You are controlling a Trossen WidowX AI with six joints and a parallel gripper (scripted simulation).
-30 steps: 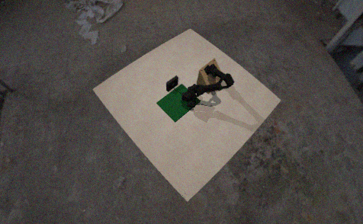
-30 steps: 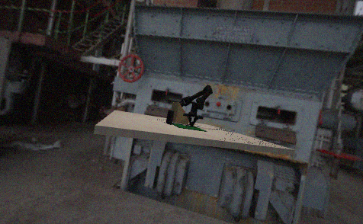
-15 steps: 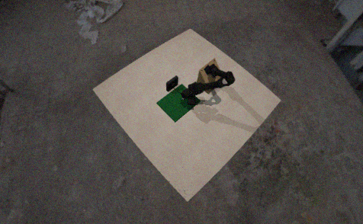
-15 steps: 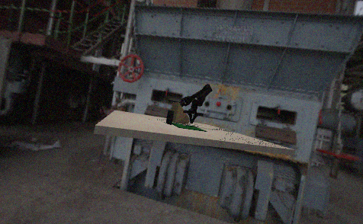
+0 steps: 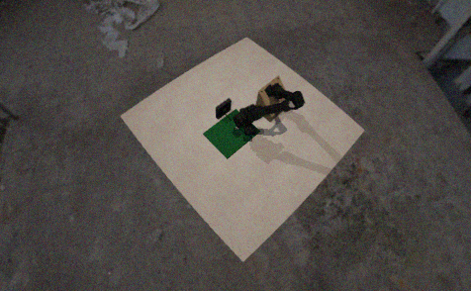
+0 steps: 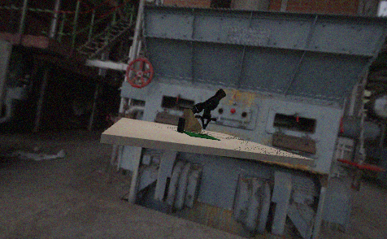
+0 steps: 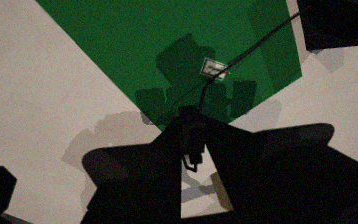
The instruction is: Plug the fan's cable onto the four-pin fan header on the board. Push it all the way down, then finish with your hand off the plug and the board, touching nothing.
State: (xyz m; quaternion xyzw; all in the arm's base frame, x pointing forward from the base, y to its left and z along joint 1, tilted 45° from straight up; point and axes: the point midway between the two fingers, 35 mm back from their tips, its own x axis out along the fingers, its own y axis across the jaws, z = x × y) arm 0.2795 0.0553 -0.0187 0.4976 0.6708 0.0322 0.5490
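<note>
The green board is 60 mm ahead of my gripper tip, 70 mm to the right of it and 80 mm below it. The rest, counted from my gripper tip: black fan 20 mm behind, 210 mm to the right, 10 mm below; black plug 10 mm above.
</note>
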